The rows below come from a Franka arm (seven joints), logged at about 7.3 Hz.
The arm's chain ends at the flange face. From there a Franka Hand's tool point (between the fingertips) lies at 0.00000 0.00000 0.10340 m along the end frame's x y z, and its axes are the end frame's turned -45 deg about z.
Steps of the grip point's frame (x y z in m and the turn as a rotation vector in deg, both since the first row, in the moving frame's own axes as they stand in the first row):
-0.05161 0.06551 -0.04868 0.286 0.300 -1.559
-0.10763 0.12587 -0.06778 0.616 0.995 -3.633
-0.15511 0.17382 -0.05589 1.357 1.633 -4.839
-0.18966 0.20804 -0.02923 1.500 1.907 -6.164
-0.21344 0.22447 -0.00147 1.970 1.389 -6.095
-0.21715 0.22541 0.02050 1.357 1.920 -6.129
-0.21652 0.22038 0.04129 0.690 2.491 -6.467
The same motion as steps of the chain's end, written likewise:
0.00982 0.08356 -0.04868 0.414 0.010 -1.559
0.01248 0.16718 -0.06776 1.139 0.268 -3.633
0.01304 0.23641 -0.05582 2.114 0.195 -4.839
0.01271 0.28558 -0.02914 2.409 0.288 -6.164
0.00877 0.31389 -0.00138 2.375 -0.411 -6.095
0.00535 0.31715 0.02059 2.317 0.398 -6.129
0.00067 0.31311 0.04140 2.249 1.273 -6.467

